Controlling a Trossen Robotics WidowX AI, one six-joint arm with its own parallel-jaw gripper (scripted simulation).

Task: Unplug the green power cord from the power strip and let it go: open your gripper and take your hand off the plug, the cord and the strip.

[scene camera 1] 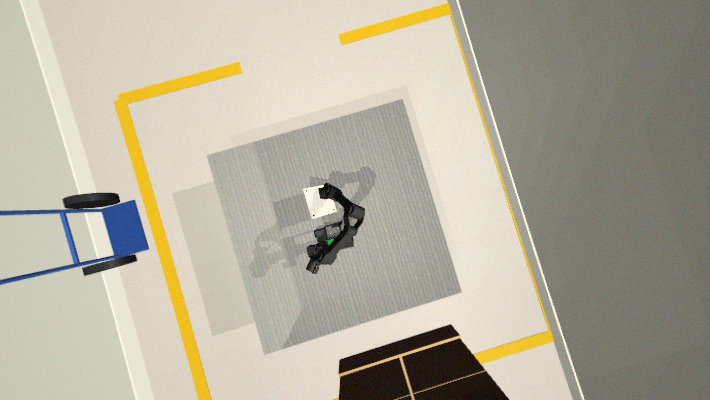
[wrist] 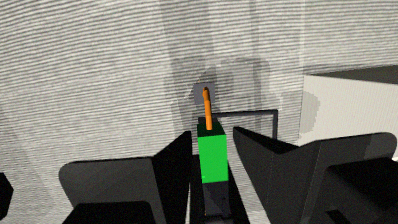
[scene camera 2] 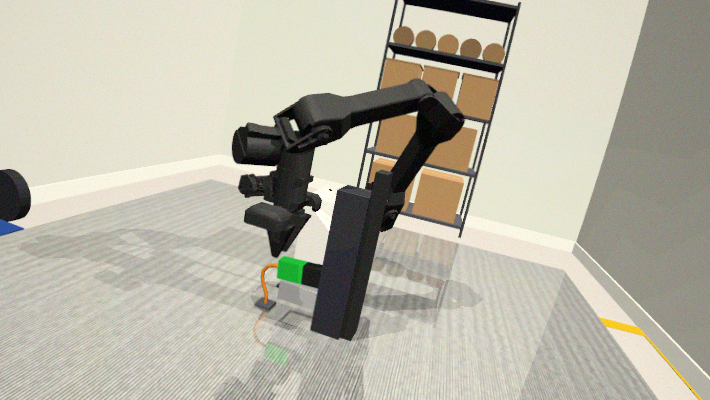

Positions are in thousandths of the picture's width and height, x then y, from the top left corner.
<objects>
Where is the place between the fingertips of my gripper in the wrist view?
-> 534,600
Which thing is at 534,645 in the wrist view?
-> A green plug.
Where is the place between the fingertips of my gripper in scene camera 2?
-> At 394,636
</objects>
